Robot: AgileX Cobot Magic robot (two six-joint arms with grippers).
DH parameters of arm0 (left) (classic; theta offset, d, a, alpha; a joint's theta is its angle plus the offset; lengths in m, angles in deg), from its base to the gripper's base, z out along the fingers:
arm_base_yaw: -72.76 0.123 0 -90
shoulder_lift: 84.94 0 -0.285 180
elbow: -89.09 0 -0.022 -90
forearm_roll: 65.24 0.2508 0 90
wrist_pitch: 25.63 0 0.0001 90
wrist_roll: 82.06 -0.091 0 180
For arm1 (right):
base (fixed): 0 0 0 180
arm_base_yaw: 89.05 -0.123 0 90
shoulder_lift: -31.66 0 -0.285 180
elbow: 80.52 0 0.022 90
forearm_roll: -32.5 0.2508 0 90
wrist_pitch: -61.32 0 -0.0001 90
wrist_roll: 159.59 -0.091 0 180
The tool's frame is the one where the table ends.
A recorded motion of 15 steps. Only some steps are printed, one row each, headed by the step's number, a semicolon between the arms.
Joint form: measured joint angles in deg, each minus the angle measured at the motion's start. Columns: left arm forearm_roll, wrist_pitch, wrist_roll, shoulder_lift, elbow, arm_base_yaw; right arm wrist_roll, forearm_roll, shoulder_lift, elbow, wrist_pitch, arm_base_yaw.
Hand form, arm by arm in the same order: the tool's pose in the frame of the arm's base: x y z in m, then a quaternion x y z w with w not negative. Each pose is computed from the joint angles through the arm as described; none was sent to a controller.
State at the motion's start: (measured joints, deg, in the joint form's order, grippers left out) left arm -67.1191 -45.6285 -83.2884 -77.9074 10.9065 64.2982; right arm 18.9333 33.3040 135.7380 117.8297 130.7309 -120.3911
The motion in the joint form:
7: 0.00 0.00 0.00 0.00 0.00 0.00; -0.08 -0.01 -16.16 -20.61 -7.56 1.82
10: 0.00 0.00 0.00 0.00 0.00 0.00; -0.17 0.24 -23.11 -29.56 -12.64 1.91
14: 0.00 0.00 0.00 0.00 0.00 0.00; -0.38 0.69 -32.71 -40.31 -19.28 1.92
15: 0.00 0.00 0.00 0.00 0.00 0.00; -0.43 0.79 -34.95 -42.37 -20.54 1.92
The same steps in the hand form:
7: 0.0523 -0.0088 0.1768 0.05829 0.79229 -0.05209 0.60511; 0.2458 0.1405 0.3486 -0.23281 0.94199 0.07121 0.23104
10: 0.0523 -0.0088 0.1768 0.05829 0.79229 -0.05209 0.60511; 0.2202 0.1258 0.3389 -0.22864 0.93595 0.08006 0.25555
14: 0.0523 -0.0088 0.1768 0.05829 0.79229 -0.05209 0.60511; 0.1861 0.1071 0.3273 -0.22154 0.92331 0.09618 0.29860
15: 0.0523 -0.0088 0.1768 0.05829 0.79229 -0.05209 0.60511; 0.1785 0.1029 0.3257 -0.21975 0.91960 0.10026 0.30982

